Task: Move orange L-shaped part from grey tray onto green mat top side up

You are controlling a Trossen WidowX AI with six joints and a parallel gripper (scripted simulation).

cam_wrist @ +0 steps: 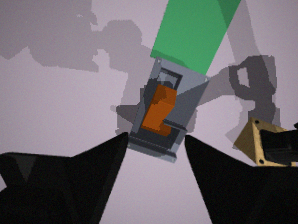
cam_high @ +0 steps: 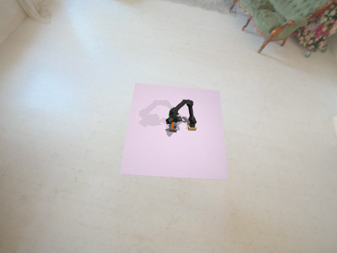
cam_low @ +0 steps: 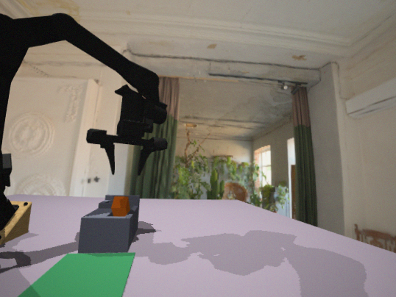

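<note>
My gripper tip is 2 cm past the orange L-shaped part, 2 cm to the right of it and 11 cm above it. From my gripper tip the other things lie so: green mat: 3 cm behind, 16 cm to the right, 16 cm below.
</note>
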